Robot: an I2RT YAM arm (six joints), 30 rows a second.
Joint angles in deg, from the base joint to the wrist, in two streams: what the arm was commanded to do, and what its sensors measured. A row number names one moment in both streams.
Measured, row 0:
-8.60, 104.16, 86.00, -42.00, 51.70, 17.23
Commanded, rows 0 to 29:
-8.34, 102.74, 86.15, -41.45, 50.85, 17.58
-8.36, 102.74, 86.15, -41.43, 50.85, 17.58
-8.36, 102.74, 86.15, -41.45, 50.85, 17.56
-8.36, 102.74, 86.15, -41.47, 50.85, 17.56
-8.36, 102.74, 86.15, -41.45, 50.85, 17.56
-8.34, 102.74, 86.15, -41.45, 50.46, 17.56
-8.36, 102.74, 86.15, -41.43, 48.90, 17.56
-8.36, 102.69, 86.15, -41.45, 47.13, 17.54
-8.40, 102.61, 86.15, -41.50, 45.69, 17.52
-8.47, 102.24, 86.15, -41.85, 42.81, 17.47
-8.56, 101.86, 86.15, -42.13, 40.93, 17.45
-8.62, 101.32, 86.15, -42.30, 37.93, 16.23
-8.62, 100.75, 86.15, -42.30, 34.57, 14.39
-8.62, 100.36, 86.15, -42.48, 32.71, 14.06
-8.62, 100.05, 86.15, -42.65, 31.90, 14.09
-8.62, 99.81, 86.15, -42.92, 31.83, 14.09
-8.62, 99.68, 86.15, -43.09, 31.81, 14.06
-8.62, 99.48, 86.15, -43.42, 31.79, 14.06
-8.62, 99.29, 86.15, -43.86, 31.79, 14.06
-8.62, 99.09, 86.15, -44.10, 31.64, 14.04
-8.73, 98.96, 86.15, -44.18, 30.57, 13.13
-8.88, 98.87, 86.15, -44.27, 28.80, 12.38
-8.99, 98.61, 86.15, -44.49, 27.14, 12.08
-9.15, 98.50, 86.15, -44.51, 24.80, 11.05
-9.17, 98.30, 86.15, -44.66, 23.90, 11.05
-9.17, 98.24, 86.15, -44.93, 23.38, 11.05
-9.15, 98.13, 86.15, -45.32, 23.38, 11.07
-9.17, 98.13, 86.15, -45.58, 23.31, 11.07
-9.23, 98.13, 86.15, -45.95, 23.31, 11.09
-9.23, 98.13, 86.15, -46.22, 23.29, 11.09
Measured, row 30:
-8.95, 99.98, 86.00, -45.67, 24.62, 11.66
